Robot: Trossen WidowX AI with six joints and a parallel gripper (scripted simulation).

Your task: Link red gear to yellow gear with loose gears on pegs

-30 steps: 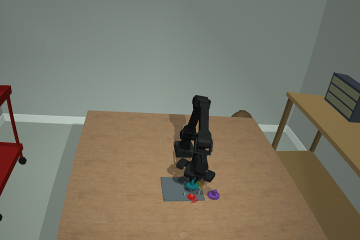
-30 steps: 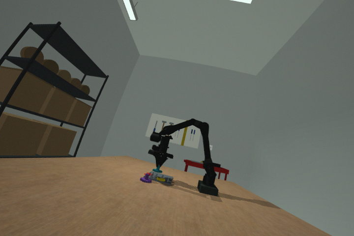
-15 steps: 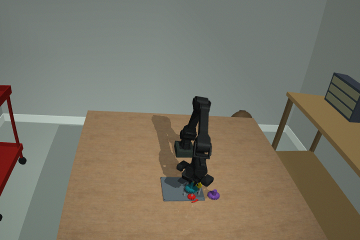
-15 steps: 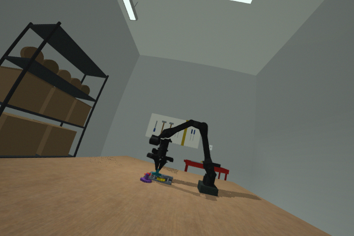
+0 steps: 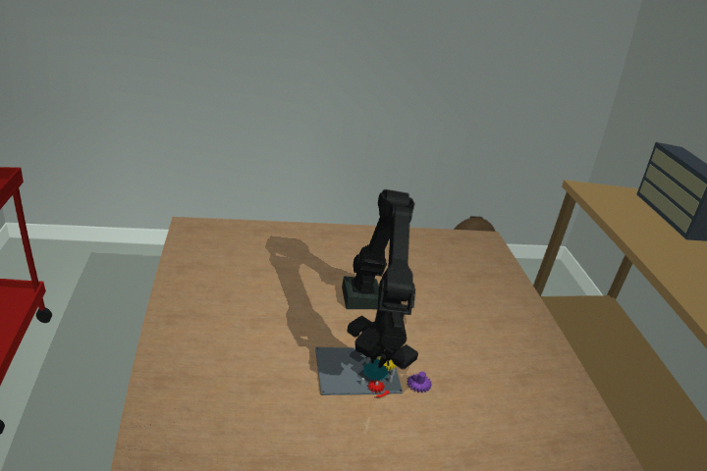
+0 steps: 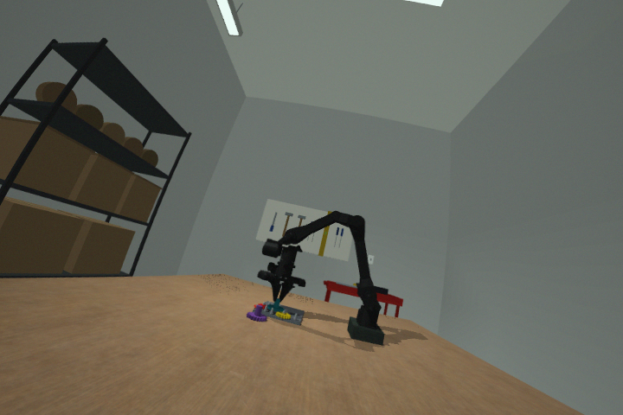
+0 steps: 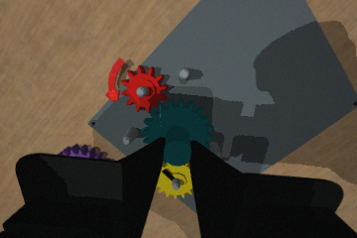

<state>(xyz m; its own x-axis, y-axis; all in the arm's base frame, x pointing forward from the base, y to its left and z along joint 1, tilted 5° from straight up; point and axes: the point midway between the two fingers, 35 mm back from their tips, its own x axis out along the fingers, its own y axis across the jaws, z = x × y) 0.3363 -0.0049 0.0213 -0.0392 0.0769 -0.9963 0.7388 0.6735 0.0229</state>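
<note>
Right now the teal gear is 1 cm below my gripper tip. The rest, counted from my gripper tip: yellow gear (4 cm behind, 4 cm to the left, 3 cm below); red gear (5 cm ahead, 3 cm below); red arrow (7 cm ahead, 1 cm to the left, 4 cm below).
</note>
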